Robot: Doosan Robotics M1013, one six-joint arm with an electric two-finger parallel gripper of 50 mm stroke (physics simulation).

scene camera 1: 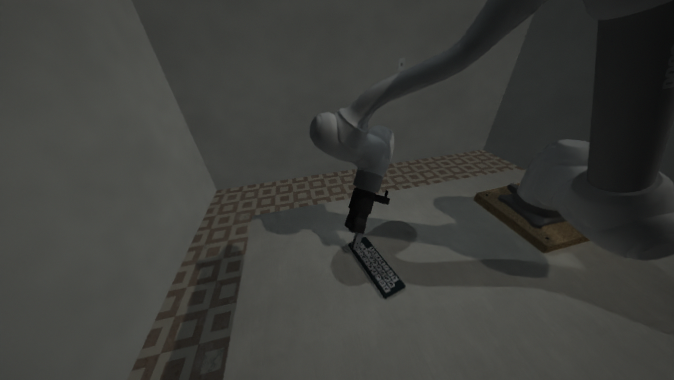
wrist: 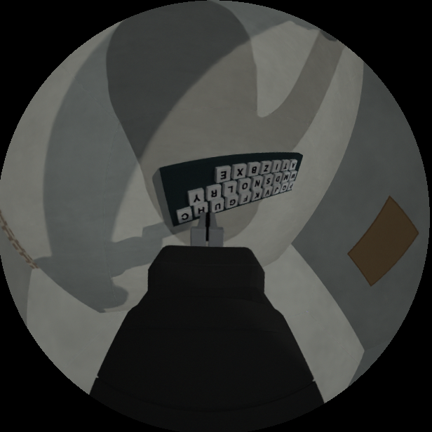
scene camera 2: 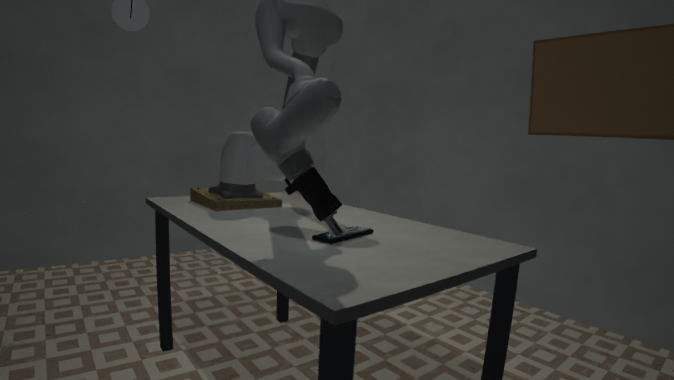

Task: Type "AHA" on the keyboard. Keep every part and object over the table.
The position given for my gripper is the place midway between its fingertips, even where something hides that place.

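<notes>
A keyboard (scene camera 1: 377,268) is there for me to see, and the wrist view shows the keyboard (wrist: 213,184) as well. As for my gripper (scene camera 2: 339,234), I see it in scene camera 1 (scene camera 1: 354,249) too, and again in the wrist view (wrist: 207,220).
</notes>
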